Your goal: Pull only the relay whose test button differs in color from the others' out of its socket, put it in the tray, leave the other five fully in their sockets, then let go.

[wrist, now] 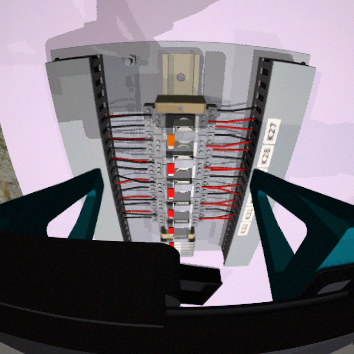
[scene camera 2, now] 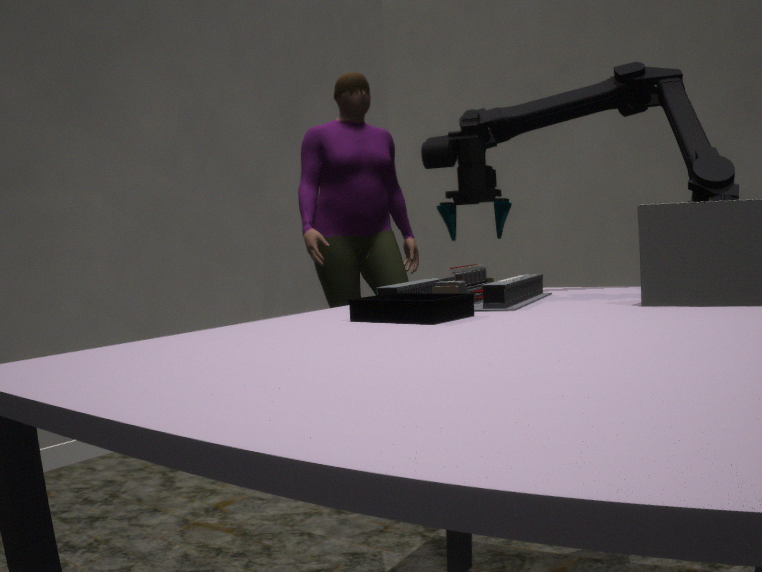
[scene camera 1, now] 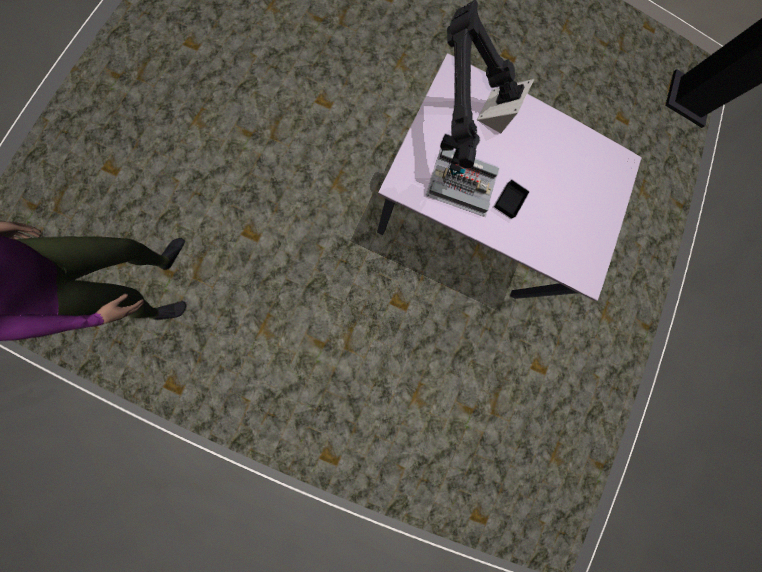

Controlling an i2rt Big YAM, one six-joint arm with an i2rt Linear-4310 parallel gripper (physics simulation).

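Where they show: gripper, between the fingertips: (wrist: 176, 176) (scene camera 2: 476, 239) (scene camera 1: 455, 165); arm's base, origin of its link: (scene camera 2: 721, 241) (scene camera 1: 510, 95).
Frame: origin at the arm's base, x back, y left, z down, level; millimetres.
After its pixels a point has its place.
The relay with the orange test button (wrist: 170, 140) @(x -507, y -119, z 30 mm) sits in its socket at the far end of the row in the wrist view, beside the tan end bracket (wrist: 180, 104) @(x -501, y -141, z 59 mm). The other relays, with red test buttons (wrist: 171, 169) @(x -503, y -91, z 30 mm), stand in line towards the camera; the nearest is partly hidden. My gripper (scene camera 2: 477, 238) @(x -502, y -119, z -19 mm) (wrist: 176, 176) @(x -502, y -119, z -19 mm) is open and empty, above the relay row, its fingers spread wide on either side. In the wrist view the orange-button relay lies beyond the fingertip line. The black tray (scene camera 1: 512, 198) @(x -448, y 233, z 96 mm) (scene camera 2: 393, 309) @(x -463, y 282, z 79 mm) (wrist: 202, 285) @(x -396, y 255, z 97 mm) is partly hidden in the wrist view.
Grey wiring ducts (wrist: 75, 120) @(x -598, y -118, z 57 mm) (wrist: 280, 120) @(x -406, y -142, z 57 mm) run along both sides of the row; one carries labels such as K27. Red and black wires link sockets and ducts. The arm's light pedestal (scene camera 1: 501, 113) @(x -118, y -8, z 1 mm) (scene camera 2: 698, 252) @(x -36, y 57, z 15 mm) stands on the table (scene camera 1: 553, 227) @(x -488, y 495, z 100 mm) (scene camera 2: 369, 394) @(x -230, y 707, z 100 mm). A person (scene camera 1: 27, 277) (scene camera 2: 350, 178) stands off the table.
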